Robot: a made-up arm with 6 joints.
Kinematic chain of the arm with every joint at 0, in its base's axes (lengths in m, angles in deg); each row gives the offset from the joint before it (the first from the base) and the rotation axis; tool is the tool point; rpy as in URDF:
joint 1: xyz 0 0 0.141 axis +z
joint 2: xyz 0 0 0 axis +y
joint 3: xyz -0.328 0 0.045 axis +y
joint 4: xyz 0.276 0 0.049 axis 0.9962 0 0.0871
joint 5: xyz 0 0 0 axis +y
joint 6: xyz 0.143 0 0.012 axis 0.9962 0 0.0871
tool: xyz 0 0 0 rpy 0 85 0
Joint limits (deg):
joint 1: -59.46..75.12
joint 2: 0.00..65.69
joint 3: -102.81..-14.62
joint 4: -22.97..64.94
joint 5: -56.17..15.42
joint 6: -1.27..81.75
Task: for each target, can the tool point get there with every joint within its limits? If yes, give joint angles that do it. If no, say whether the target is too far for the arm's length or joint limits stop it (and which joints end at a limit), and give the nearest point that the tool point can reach.
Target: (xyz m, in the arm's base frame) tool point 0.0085 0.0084 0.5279
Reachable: yes | joints 30.93 13.49 -35.71 -2.49 -27.60 36.90
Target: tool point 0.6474 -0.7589 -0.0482
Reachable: no: too far | nearest point 0.1885 -0.2209 0.2800 | short by 0.780 m
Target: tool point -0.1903 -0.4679 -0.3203
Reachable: no: joint limits stop it (at a limit: joint 1, joint 2, joint 3, joint 4, joint 5) | nearest point 0.0824 -0.1694 0.1503 | short by 0.620 m
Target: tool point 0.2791 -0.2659 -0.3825
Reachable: no: joint limits stop it (at a limit: joint 2, joint 3, joint 5) | nearest point 0.1344 -0.1280 0.1482 | short by 0.567 m
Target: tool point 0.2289 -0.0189 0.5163
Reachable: yes | joints -1.11 49.21 -48.37 18.65 -18.59 52.63
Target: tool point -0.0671 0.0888 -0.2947
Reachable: no: joint limits stop it (at a limit: joint 1, joint 2, joint 3, joint 5) | nearest point 0.0403 0.1819 0.1487 | short by 0.466 m
